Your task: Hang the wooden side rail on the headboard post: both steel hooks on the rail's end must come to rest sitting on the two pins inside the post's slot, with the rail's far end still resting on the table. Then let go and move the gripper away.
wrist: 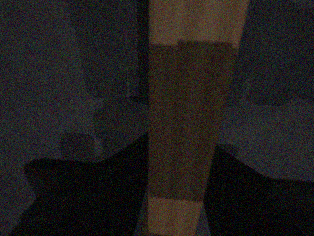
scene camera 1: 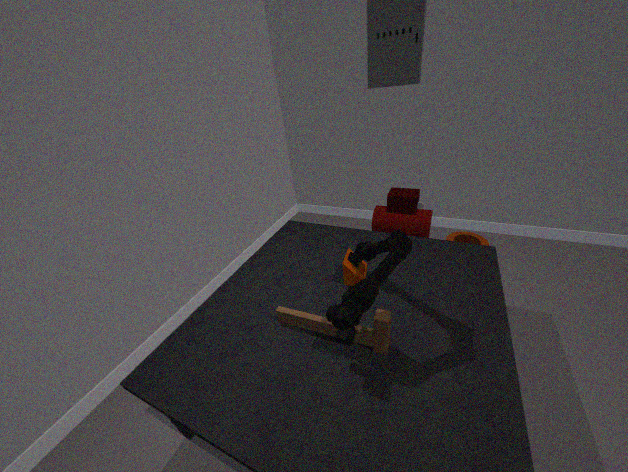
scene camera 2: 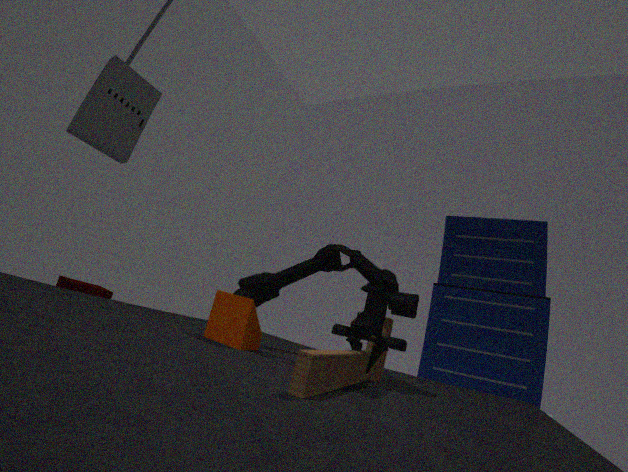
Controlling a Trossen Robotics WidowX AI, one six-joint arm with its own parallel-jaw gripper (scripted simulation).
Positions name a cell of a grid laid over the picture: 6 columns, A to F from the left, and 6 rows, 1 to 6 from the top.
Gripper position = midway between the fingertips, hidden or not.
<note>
In view: my gripper (scene camera 2: D5), a wooden side rail (scene camera 1: C5) and a headboard post (scene camera 1: D5).
The wooden side rail also shows in the wrist view (wrist: D2). My gripper shows as well in the wrist view (wrist: D4).
</note>
